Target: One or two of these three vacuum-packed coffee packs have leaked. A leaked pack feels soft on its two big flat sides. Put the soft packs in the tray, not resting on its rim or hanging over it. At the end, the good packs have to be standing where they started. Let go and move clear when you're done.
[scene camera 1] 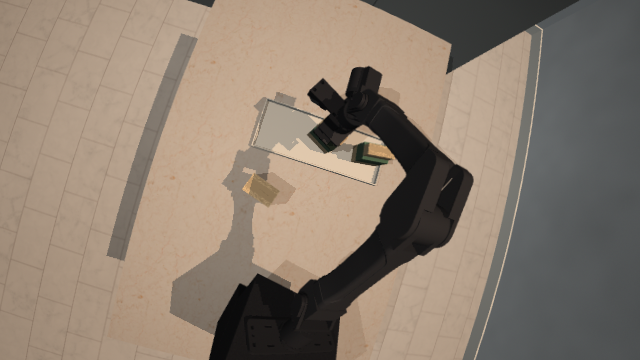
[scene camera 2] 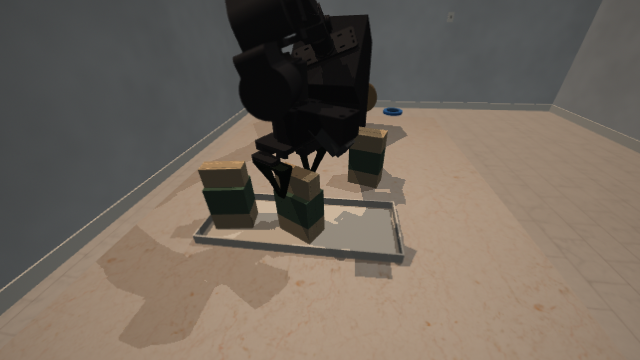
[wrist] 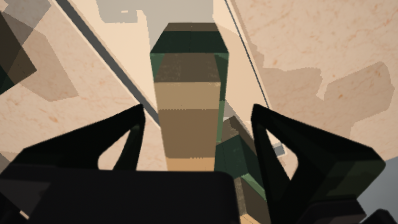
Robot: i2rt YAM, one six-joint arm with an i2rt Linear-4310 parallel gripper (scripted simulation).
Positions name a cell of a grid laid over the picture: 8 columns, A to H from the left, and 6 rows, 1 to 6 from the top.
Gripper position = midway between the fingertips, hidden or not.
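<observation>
Tray (scene camera 1: D3) visible. Gripper (scene camera 2: D4), tray (scene camera 2: E4). Gripper (wrist: D3), tray (wrist: C2).
</observation>
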